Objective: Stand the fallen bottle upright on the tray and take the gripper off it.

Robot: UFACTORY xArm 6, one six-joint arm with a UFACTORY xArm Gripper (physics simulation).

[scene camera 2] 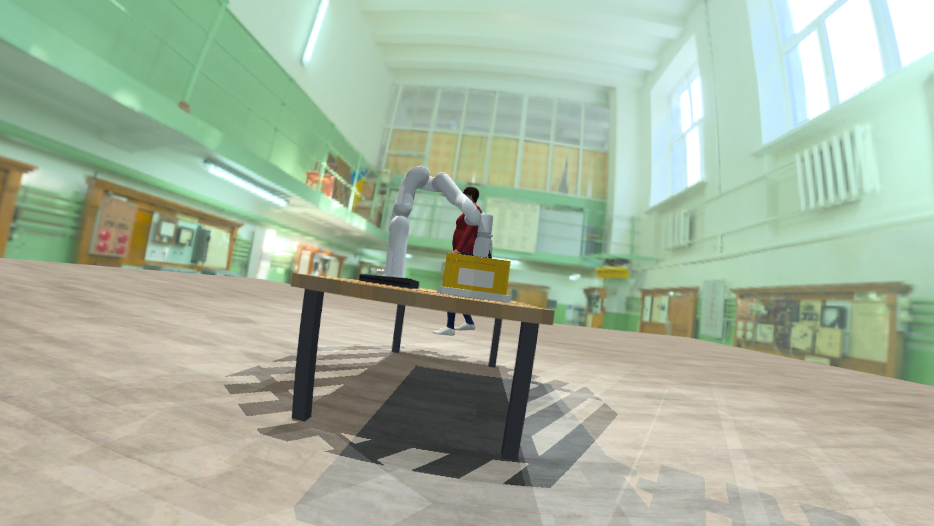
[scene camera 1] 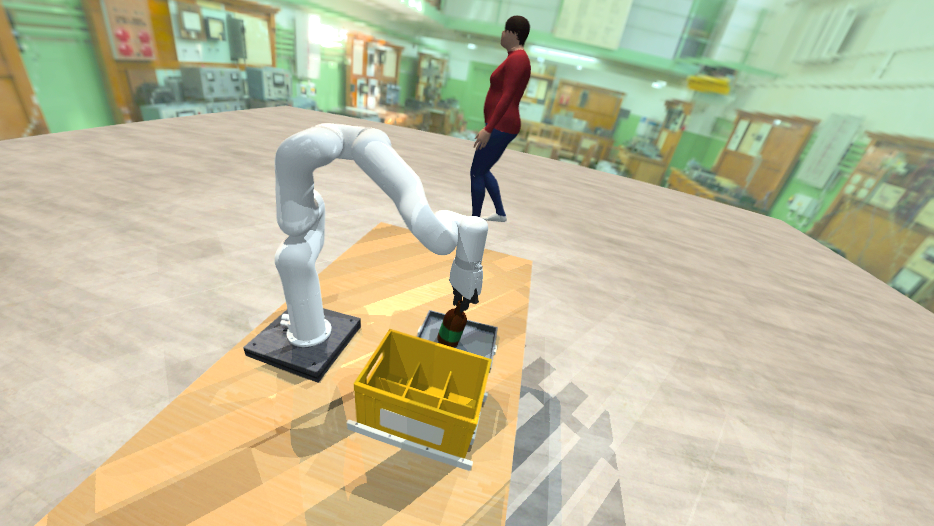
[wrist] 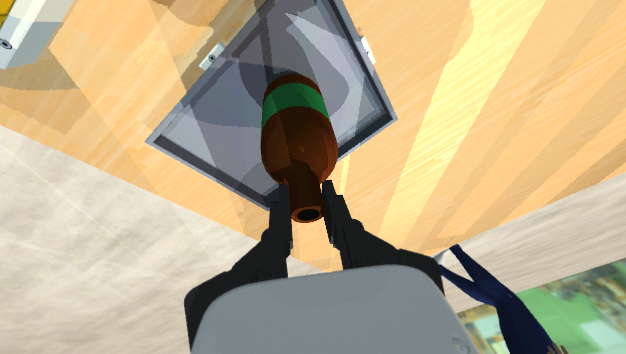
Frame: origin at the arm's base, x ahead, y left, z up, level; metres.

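Seen in the pictures: gripper, fingertip midpoint: (scene camera 1: 460, 307) (wrist: 305, 195); arm's base, link origin: (scene camera 2: 393, 278) (scene camera 1: 309, 332).
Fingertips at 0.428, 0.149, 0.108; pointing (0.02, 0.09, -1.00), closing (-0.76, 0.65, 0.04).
Offsets run from my fingertips to a thing's middle, as dx, dy, dz.
The brown bottle with a green band @[-0.009, -0.006, -0.058] (scene camera 1: 450, 331) (wrist: 297, 142) is close to upright, leaning slightly at most, with its mouth up. Its base is over the inside of the grey tray (scene camera 1: 481, 337) (wrist: 200, 127); I cannot tell whether it touches the tray floor. My gripper (scene camera 1: 462, 304) (wrist: 305, 195) is shut on the bottle's neck, one black finger on each side, just below the mouth. In scene camera 2 the bottle and the tray do not show, and the crate hides the fingertips.
A yellow crate with compartments @[-0.035, -0.294, -0.058] (scene camera 1: 364, 406) (scene camera 2: 450, 273) stands in front of the tray, close beside the bottle, with a pale rail along its front foot. The arm's dark base plate (scene camera 1: 267, 351) is to the left. A person in red (scene camera 1: 508, 91) (scene camera 2: 464, 236) stands behind the table.
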